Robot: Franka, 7 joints.
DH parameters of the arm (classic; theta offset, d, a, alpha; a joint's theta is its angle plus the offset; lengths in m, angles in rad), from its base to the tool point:
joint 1: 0 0.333 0 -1.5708
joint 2: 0 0 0 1.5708
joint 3: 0 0.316 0.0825 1.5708
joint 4: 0 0 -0.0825 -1.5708
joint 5: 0 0.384 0 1.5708
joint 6: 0 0 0.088 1.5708
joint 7: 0 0.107 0 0
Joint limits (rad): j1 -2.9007..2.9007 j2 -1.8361..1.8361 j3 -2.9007..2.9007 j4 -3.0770..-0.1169 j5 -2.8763..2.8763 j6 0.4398..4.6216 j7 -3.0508..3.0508
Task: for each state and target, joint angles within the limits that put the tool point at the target. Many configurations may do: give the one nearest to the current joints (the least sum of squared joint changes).
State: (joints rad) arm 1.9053 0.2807 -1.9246 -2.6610 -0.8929 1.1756 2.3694
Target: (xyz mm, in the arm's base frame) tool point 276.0 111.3 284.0
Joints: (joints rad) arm 2.2790 0.1931 -1.5449 -2.6394 -0.7718 1.2215 2.3694
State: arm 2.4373 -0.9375 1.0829 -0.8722 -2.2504 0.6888 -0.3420
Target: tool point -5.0 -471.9 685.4
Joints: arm 2.4922 -1.1718 1.3316 -1.6905 -1.8732 0.4398 -0.3420
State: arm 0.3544 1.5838 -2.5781 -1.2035 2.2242 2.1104 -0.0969
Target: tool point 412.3 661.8 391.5
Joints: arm 1.3861 1.8361 -2.5830 -0.9692 2.1068 1.2805 -0.0969
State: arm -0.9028 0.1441 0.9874 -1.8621 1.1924 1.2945 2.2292
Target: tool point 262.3 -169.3 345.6
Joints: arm -1.3757 -0.1106 0.4852 -2.5220 0.7808 0.9325 2.2292
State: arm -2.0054 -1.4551 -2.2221 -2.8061 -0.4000 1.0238 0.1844
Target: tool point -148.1 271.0 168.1
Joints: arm -2.3131 -1.1502 -1.9957 -2.2949 -0.3984 0.9292 0.1844
